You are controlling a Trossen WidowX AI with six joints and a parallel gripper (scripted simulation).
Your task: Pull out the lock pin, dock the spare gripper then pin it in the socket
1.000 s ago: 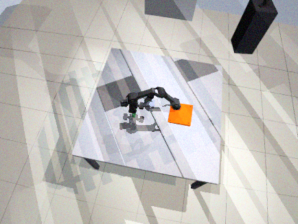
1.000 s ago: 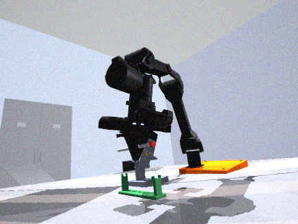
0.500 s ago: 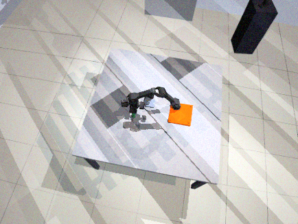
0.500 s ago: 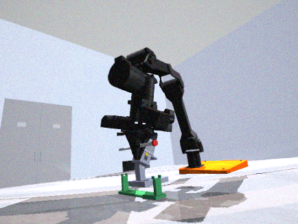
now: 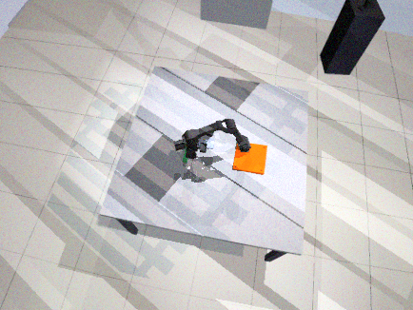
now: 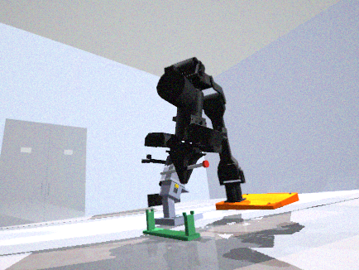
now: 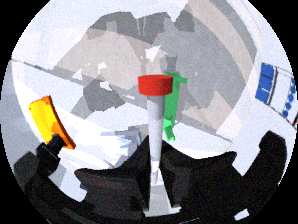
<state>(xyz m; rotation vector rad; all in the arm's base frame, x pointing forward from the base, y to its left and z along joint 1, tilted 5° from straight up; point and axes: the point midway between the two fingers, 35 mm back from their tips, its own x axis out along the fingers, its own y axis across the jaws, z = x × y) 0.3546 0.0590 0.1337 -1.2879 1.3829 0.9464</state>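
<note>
My gripper tip is 10 cm to the left of the grey mount, 8 cm past it and 4 cm above it. From my gripper tip the other things lie so: green rack: 7 cm below, 5 cm ahead, 1 cm to the right; spare gripper: 10 cm to the right, 9 cm behind, 3 cm above.
</note>
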